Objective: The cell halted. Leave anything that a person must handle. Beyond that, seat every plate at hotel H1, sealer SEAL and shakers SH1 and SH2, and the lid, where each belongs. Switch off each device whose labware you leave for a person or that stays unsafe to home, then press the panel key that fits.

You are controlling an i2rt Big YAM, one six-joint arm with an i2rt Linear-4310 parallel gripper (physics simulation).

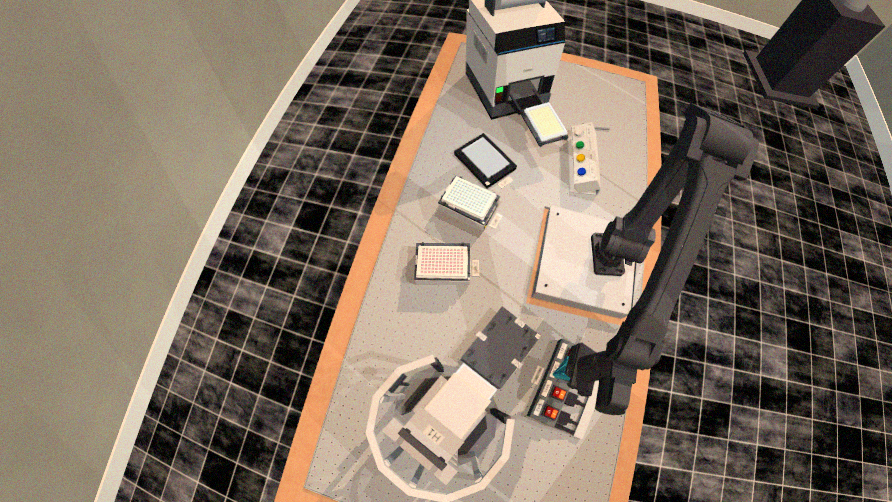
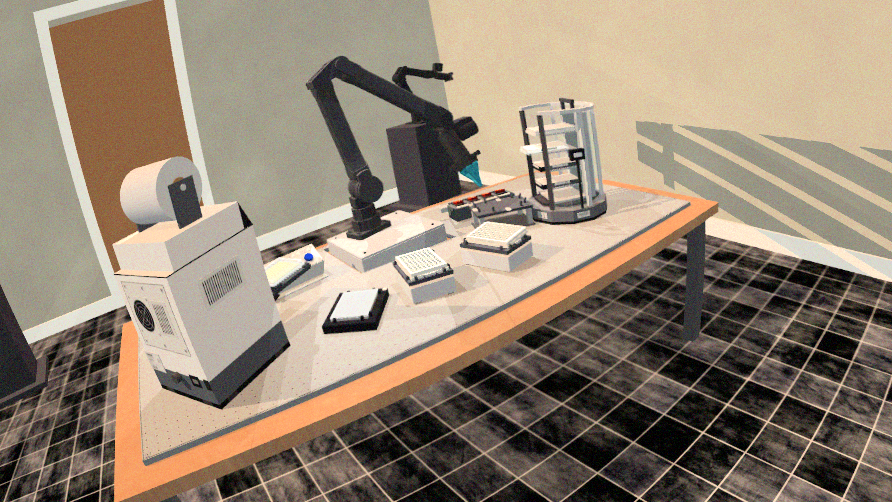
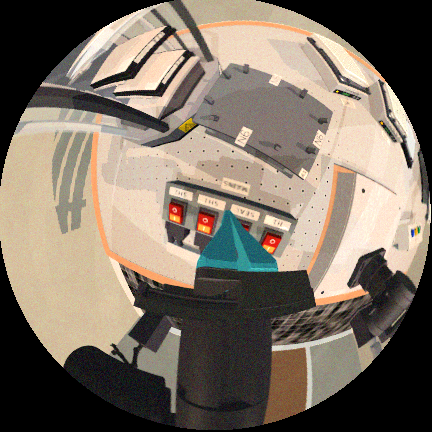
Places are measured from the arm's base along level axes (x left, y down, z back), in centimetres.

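Pixels of known places: gripper, fingertip midpoint: (image 1: 554, 375) (image 2: 481, 186) (image 3: 226, 214); arm's base, origin of the base link: (image 1: 606, 255) (image 2: 369, 231) (image 3: 366, 265).
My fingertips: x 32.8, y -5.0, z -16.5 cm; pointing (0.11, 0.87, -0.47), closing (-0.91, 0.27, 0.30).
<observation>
Ahead of a thing's pixels: the offset from my fingertips to its top centre.
My gripper (image 1: 562, 369) (image 2: 472, 173) (image 3: 226, 214) is shut and empty, its teal tips above the mains strip {dy +3.6, dx +3.0, dz +6.3 cm} (image 1: 560, 402) (image 2: 461, 212) (image 3: 190, 220). SH2, SH1 and H1 switches show lit lower halves; the tips mostly hide SEAL's. Hotel H1 {dy -25.6, dx +10.7, dz -24.8 cm} (image 1: 433, 435) (image 2: 571, 214) holds several plates; a white one (image 1: 463, 397) (image 2: 544, 149) sticks out. A yellow plate {dy -2.8, dx -72.6, dz -0.6 cm} (image 1: 545, 121) (image 2: 284, 275) lies on the tray of the sealer {dy -36.8, dx -96.5, dz -11.5 cm} (image 1: 530, 37) (image 2: 199, 299). A blue-dotted plate {dy +1.9, dx -46.5, dz -22.6 cm} (image 1: 471, 198) (image 2: 421, 262) and a red-dotted plate {dy +1.0, dx -27.1, dz -28.4 cm} (image 1: 443, 260) (image 2: 496, 232) sit on the two shakers.
A pale flat piece {dy +6.0, dx -63.3, dz -18.3 cm} (image 1: 485, 157) (image 2: 355, 304) lies in a black holder. The dark nest N6 {dy +1.2, dx -6.5, dz -12.5 cm} (image 1: 502, 346) (image 3: 270, 115) stands between hotel and strip. The key panel {dy +0.5, dx -65.2, dz +12.9 cm} (image 1: 584, 182) has white, green, yellow and blue keys. The arm's base plate (image 1: 571, 265) (image 2: 399, 234) is raised.
</observation>
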